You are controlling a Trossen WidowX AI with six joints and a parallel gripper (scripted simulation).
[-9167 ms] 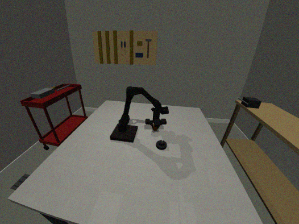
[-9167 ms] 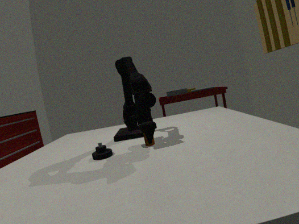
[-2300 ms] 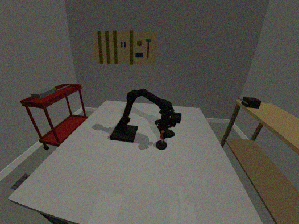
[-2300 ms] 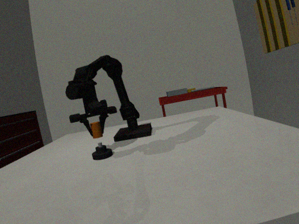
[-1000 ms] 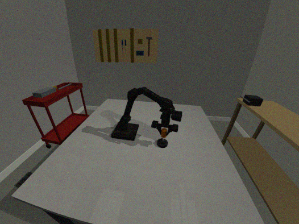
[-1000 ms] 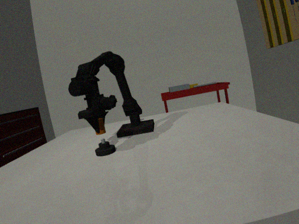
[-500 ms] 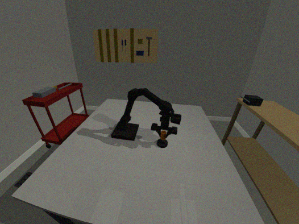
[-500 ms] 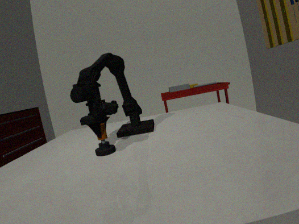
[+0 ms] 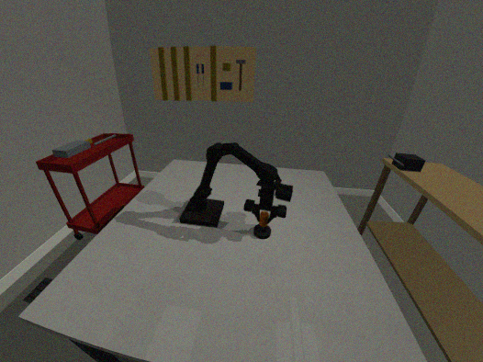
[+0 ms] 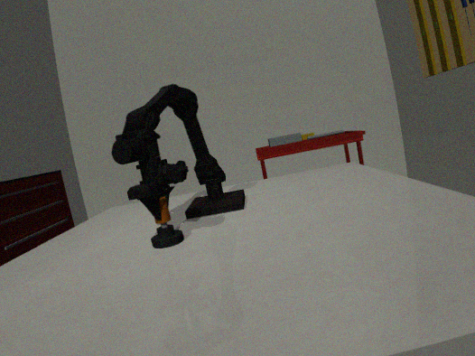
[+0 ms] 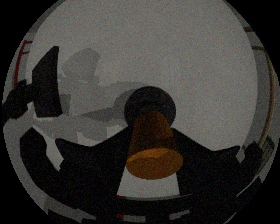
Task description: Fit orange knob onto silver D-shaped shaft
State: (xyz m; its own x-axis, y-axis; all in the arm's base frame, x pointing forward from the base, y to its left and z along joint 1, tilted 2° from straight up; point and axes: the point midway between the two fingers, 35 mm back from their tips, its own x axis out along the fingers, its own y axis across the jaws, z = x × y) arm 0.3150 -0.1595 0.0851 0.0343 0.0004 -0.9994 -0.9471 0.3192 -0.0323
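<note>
The black round pedestal is 4 cm below my gripper tip. The rest, counted from my gripper tip: orange knob 3 cm above.
</note>
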